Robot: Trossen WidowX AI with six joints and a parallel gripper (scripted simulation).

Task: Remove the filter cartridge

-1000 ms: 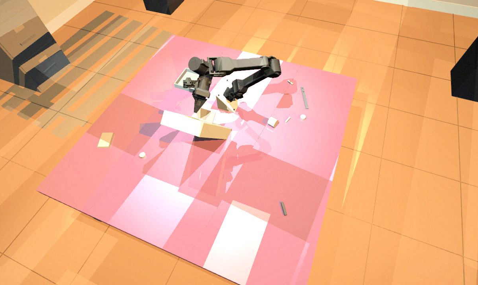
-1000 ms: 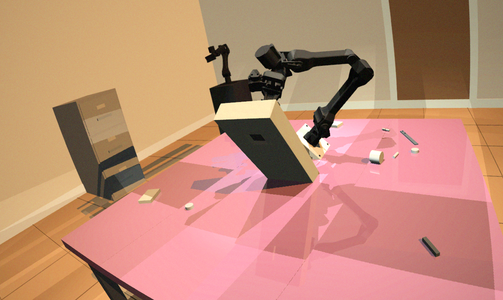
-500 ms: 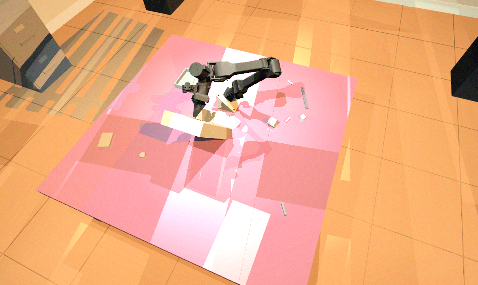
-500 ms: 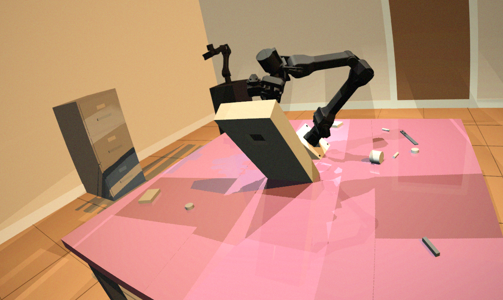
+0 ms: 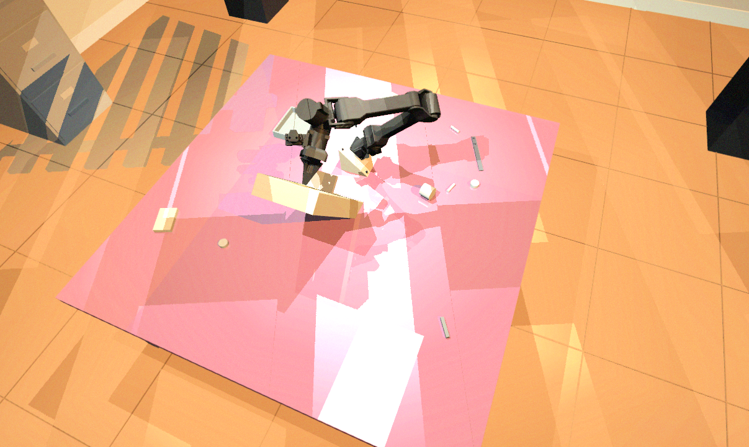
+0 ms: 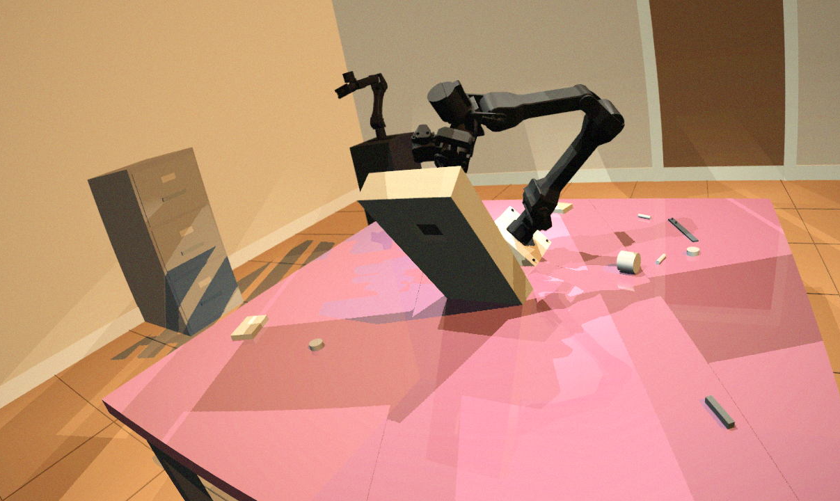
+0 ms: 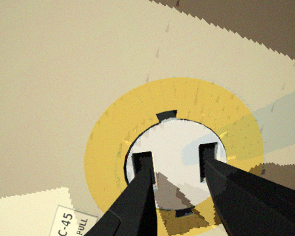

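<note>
Right now my gripper tip is 30 mm past the service panel and 90 mm above it. Round my gripper tip: pale blue tray: 420 mm behind, 280 mm to the right, 250 mm below.
</note>
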